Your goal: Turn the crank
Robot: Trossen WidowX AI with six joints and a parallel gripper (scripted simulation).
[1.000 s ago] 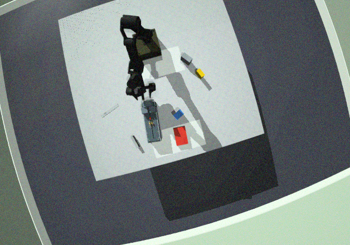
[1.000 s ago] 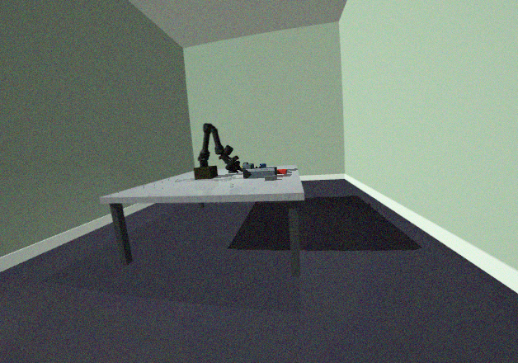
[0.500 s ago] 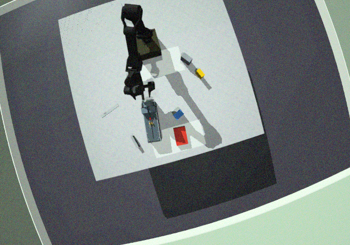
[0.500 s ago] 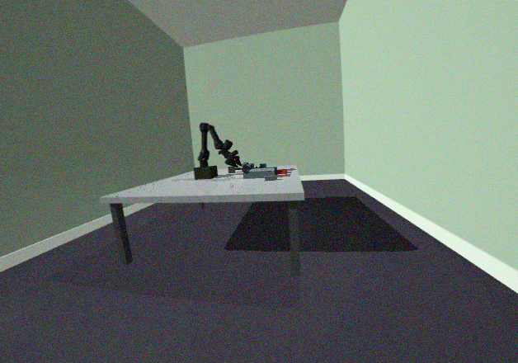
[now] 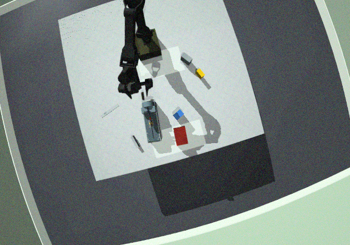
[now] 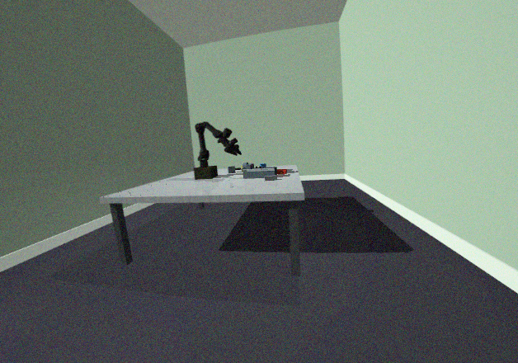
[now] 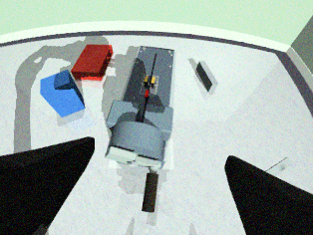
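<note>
My gripper tip is now 20 mm past the crank handle, 10 mm to the right of it and 110 mm above it. Round my gripper tip: red pointer (130 mm ahead, 110 mm below); blue block (180 mm ahead, 180 mm to the left, 150 mm below); pale strip (30 mm behind, 260 mm to the right, 190 mm below).
</note>
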